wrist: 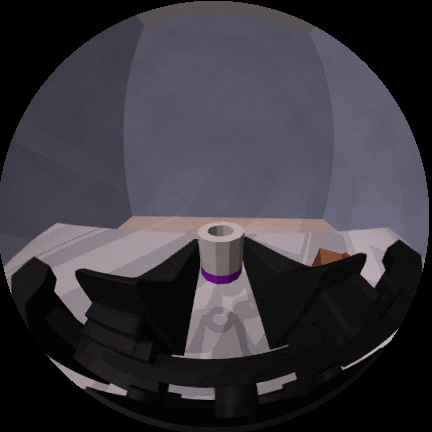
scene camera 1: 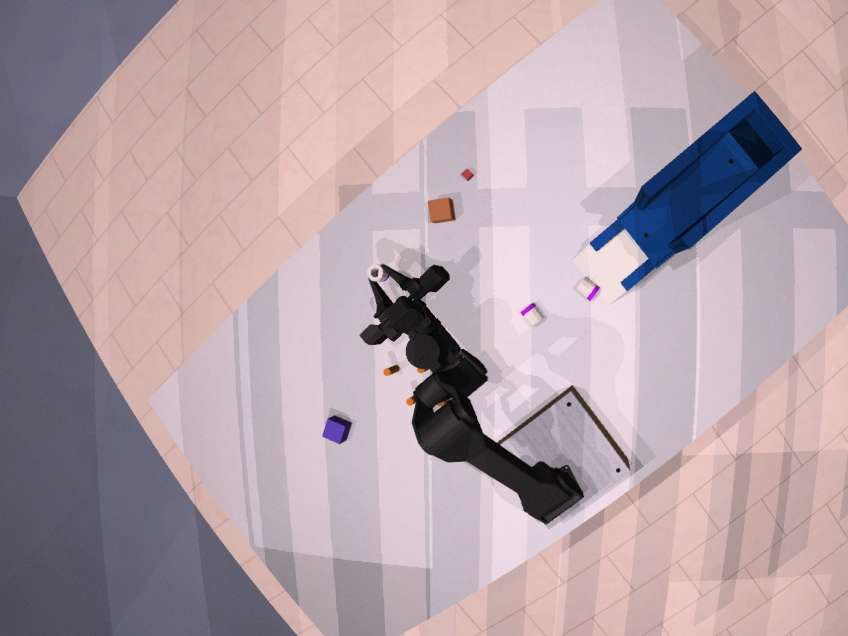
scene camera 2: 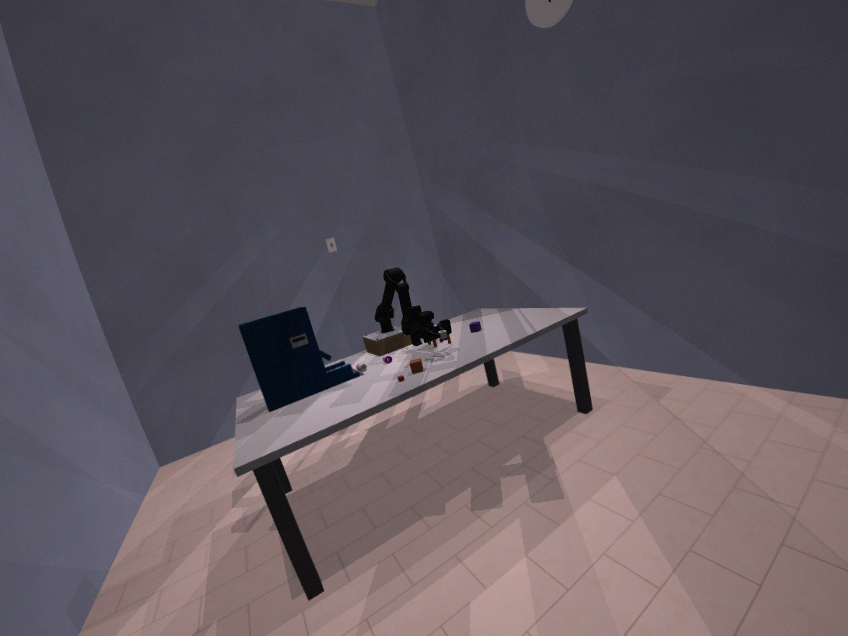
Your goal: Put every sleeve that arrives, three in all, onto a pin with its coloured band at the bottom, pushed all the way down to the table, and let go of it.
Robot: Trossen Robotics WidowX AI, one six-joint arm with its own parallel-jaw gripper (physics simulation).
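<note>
My gripper [scene camera 1: 377,273] [wrist: 220,243] is shut on a white sleeve [scene camera 1: 370,273] [wrist: 221,256] [scene camera 2: 443,334]. The sleeve is upright, with its purple band at the bottom, and is held above the table, its shadow below it. Several orange pins [scene camera 1: 391,370] [scene camera 1: 410,400] stand behind the fingers, under and beside the arm, which partly hides them in scene camera 1. A second sleeve [scene camera 1: 534,315] [scene camera 2: 387,359] lies on its side on the table. A third sleeve [scene camera 1: 587,287] [scene camera 2: 361,367] lies on its side at the edge of the pale chute plate [scene camera 1: 615,256].
The blue dispenser [scene camera 1: 667,208] [scene camera 2: 284,359] stands at the right in scene camera 1. An orange block [scene camera 1: 440,210] [scene camera 2: 415,366] [wrist: 326,257] and a small red cube [scene camera 1: 467,174] [scene camera 2: 400,377] lie past the gripper. A purple block [scene camera 1: 335,429] [scene camera 2: 475,326] lies beyond the pins. A tray-like base [scene camera 1: 571,424] is beside the arm.
</note>
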